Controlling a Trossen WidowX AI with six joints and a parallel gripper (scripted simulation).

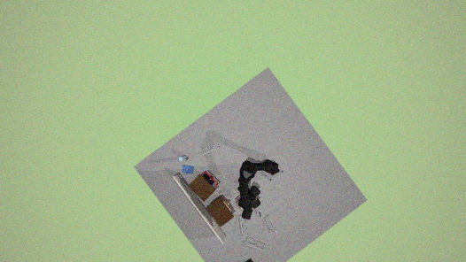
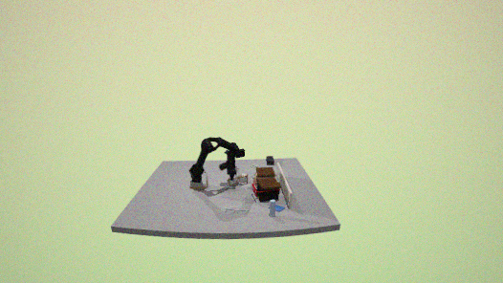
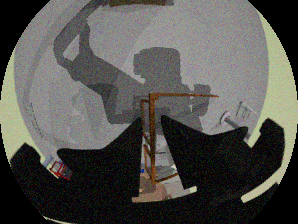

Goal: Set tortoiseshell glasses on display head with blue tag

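The white block is 80 mm ahead of my gripper tip, 80 mm to the left of it and 20 mm below it. The rest, counted from my gripper tip: blue tag: 310 mm ahead, 380 mm to the right, 40 mm below; then white panel: 360 mm ahead, 100 mm to the right, 10 mm above; then display head: 220 mm ahead, 10 mm above.
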